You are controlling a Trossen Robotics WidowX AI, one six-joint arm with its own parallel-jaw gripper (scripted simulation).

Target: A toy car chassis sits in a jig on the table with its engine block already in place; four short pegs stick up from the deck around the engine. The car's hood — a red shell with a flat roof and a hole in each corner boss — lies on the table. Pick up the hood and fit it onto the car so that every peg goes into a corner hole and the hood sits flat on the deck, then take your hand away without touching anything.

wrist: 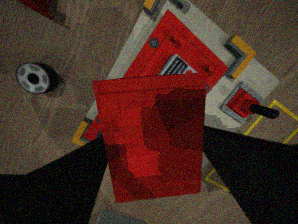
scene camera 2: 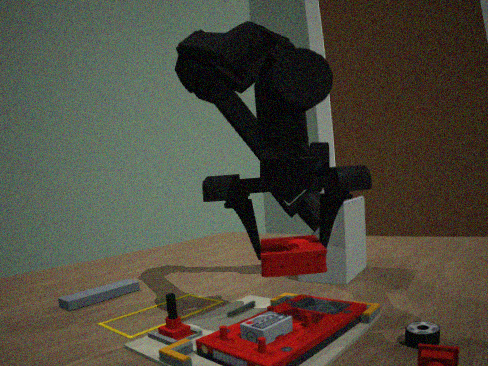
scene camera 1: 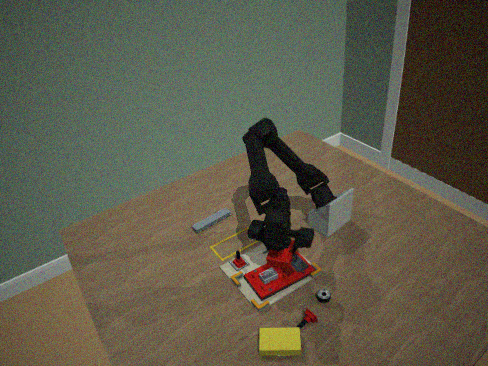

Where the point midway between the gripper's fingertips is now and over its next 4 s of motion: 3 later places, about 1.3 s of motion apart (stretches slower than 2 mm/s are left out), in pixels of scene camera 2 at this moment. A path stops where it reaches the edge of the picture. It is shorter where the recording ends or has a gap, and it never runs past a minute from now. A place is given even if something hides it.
My gripper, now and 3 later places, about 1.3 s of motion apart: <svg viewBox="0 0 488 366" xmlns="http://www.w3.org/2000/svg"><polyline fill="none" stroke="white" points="291,257 263,302 265,311 265,310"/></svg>
